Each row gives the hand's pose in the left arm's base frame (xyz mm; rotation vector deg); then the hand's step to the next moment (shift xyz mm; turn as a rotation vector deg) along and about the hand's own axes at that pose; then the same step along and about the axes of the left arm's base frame.
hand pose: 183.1 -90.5 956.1 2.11 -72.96 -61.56
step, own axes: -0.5 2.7 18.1 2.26 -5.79 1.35
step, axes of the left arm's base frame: -12.3 11.2 7.7 -4.87 -3.94 -1.08
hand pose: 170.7 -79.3 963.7 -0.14 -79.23 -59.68
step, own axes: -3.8 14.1 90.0 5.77 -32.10 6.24
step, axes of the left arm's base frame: -61.9 60.7 28.2 -24.94 -18.56 -11.67
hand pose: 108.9 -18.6 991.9 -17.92 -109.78 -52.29
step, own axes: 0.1 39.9 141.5 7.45 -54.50 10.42
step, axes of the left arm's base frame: -70.3 127.7 -18.8 -41.04 -31.27 -21.74
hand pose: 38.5 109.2 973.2 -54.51 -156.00 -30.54
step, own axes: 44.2 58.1 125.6 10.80 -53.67 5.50
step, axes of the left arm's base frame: -6.7 117.2 -85.5 -42.73 -30.76 -15.99
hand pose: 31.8 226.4 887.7 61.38 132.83 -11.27
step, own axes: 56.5 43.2 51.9 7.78 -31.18 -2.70
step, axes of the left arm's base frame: 25.4 47.2 -69.8 -28.18 -14.78 -5.26
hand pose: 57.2 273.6 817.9 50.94 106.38 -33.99
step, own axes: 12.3 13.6 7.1 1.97 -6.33 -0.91
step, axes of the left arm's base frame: 11.2 7.2 -14.4 -6.03 -2.62 -1.27
